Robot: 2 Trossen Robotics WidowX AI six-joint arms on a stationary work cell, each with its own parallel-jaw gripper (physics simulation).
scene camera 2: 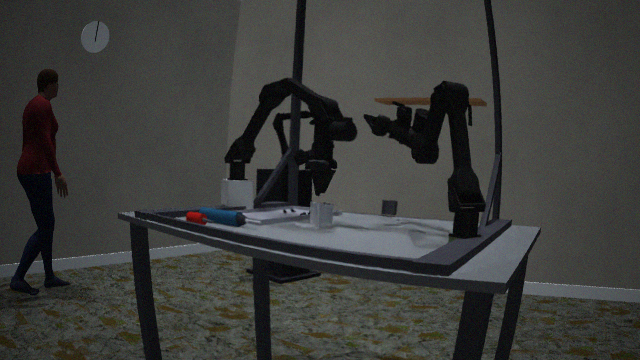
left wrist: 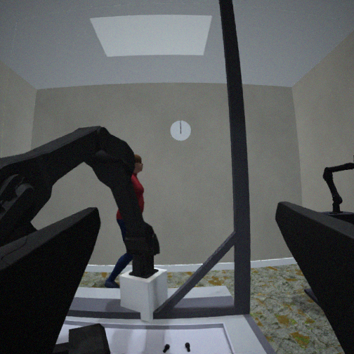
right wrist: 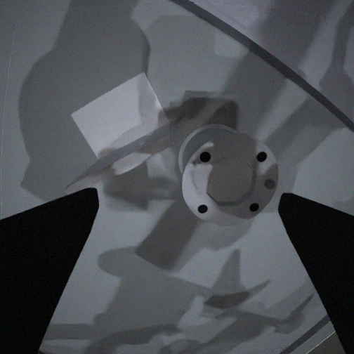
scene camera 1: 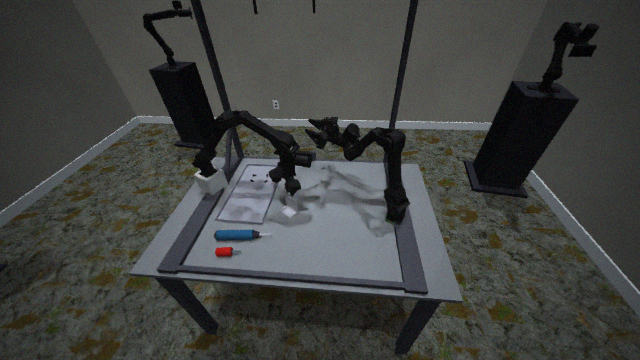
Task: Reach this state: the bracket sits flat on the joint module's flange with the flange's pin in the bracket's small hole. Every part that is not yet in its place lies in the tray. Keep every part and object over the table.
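Seen in the pictures: left gripper, fingertip midpoint: (scene camera 2: 371, 116) (scene camera 1: 306, 124); right gripper, fingertip midpoint: (scene camera 2: 320, 194); left arm's base, link origin: (scene camera 2: 464, 236) (scene camera 1: 395, 216); right arm's base, link origin: (scene camera 2: 237, 179) (scene camera 1: 208, 172).
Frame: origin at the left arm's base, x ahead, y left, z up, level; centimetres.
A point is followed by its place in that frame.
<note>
The joint module (right wrist: 230, 175) stands upright on the table, its round flange facing up and bare, with four dark holes and a small grey spot, apparently the pin (right wrist: 269, 184). The white L-shaped bracket (scene camera 1: 289, 212) (scene camera 2: 320, 216) (right wrist: 117, 117) is off the flange, beside the module; its exact tilt and contact are unclear. Several black screws (scene camera 1: 257, 177) {y 16.1, x 72.6, z -1.5 cm} (left wrist: 187, 346) lie in the tray (scene camera 1: 240, 221) {y 41.9, x 54.9, z -0.7 cm} (right wrist: 280, 67). My right gripper (scene camera 1: 292, 191) {y 19.0, x 44.6, z 7.1 cm} (scene camera 2: 320, 193) {y 19.0, x 44.6, z 7.1 cm} (right wrist: 190, 199) is open and empty, pointing down above the module. My left gripper (scene camera 1: 307, 125) {y 1.2, x 47.2, z 31.4 cm} (scene camera 2: 368, 120) {y 1.2, x 47.2, z 31.4 cm} (left wrist: 188, 213) is open and empty, high above the table.
A blue screwdriver (scene camera 1: 235, 235) {y 48.9, x 48.5, z 1.6 cm} (scene camera 2: 222, 217) {y 48.1, x 46.5, z 0.3 cm} and a red-handled tool (scene camera 1: 224, 252) {y 56.5, x 46.0, z 1.1 cm} (scene camera 2: 196, 218) {y 56.3, x 44.9, z 0.2 cm} lie at the table's front left in scene camera 1. Dark rails border the work area, and an upright frame post (left wrist: 237, 150) rises behind the table. A person (scene camera 2: 37, 135) (left wrist: 138, 192) stands beyond the table.
</note>
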